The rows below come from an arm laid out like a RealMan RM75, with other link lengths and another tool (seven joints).
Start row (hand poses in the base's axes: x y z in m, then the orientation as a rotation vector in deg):
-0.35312, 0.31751, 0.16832, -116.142, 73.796, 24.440
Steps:
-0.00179, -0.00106, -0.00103, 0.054, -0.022, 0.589
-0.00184, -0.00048, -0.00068, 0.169, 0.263, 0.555
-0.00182, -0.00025, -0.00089, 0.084, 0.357, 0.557
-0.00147, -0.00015, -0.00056, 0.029, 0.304, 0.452
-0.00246, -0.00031, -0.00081, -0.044, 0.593, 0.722
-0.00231, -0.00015, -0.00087, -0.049, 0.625, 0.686
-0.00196, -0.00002, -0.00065, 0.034, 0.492, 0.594
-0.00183, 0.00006, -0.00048, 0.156, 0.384, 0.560
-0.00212, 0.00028, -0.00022, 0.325, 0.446, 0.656
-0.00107, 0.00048, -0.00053, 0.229, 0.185, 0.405
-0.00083, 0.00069, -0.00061, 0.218, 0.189, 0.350
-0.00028, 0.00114, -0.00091, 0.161, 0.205, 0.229
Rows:
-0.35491, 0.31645, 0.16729, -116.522, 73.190, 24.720
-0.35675, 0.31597, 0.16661, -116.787, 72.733, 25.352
-0.35857, 0.31572, 0.16572, -117.123, 72.367, 26.039
-0.36004, 0.31557, 0.16516, -117.426, 72.095, 26.591
-0.36250, 0.31526, 0.16435, -117.983, 71.762, 27.542
-0.36481, 0.31511, 0.16348, -118.514, 71.480, 28.510
-0.36677, 0.31509, 0.16283, -118.908, 71.166, 29.337
-0.36860, 0.31515, 0.16235, -119.174, 70.760, 30.094
-0.37072, 0.31543, 0.16213, -119.363, 70.207, 31.050
-0.37179, 0.31591, 0.16160, -119.456, 69.798, 31.554
-0.37262, 0.31660, 0.16099, -119.517, 69.450, 32.032
-0.37290, 0.31774, 0.16008, -119.537, 69.258, 32.443

